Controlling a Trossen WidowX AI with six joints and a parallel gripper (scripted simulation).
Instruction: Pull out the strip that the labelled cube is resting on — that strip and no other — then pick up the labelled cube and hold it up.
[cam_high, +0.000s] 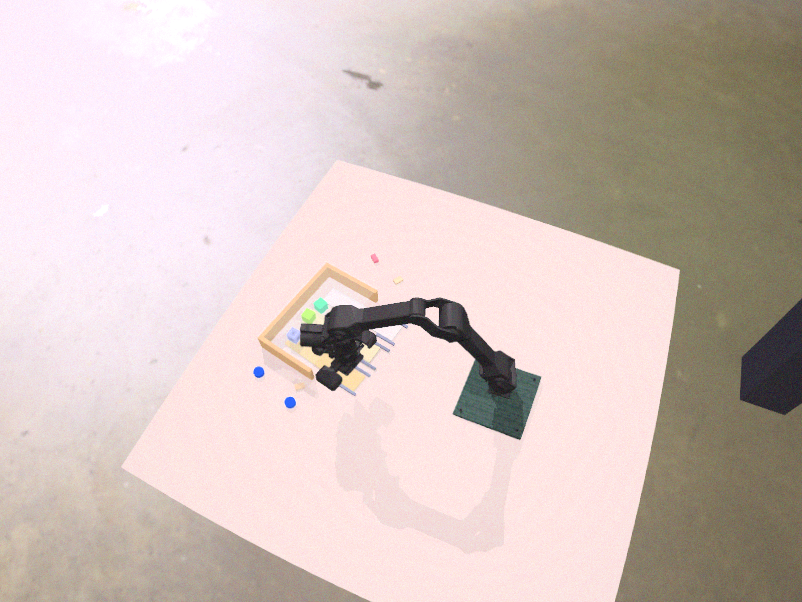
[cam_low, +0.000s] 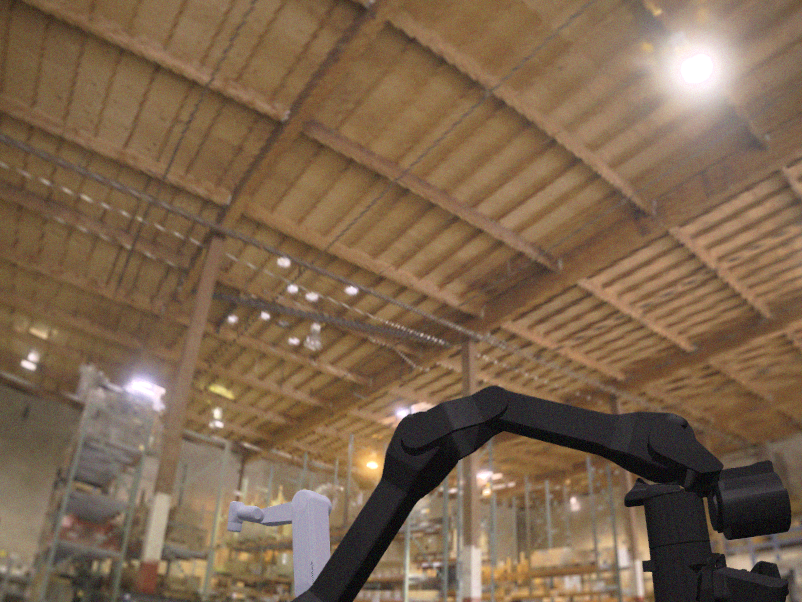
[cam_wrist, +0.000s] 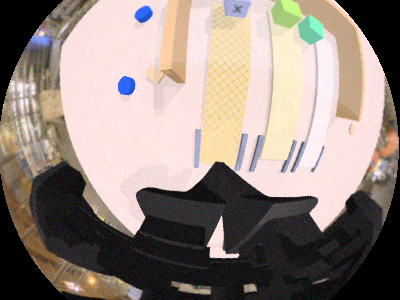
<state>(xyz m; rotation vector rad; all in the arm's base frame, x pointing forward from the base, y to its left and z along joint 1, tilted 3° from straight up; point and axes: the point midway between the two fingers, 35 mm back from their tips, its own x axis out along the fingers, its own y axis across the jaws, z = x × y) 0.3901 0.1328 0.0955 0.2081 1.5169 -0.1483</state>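
Now: the yellow hatched strip 100 mm ahead of my gripper tip, 50 mm below it and 30 mm to the right of it. Also, from my gripper tip: red block (420 mm to the right, 110 mm ahead, 50 mm below).
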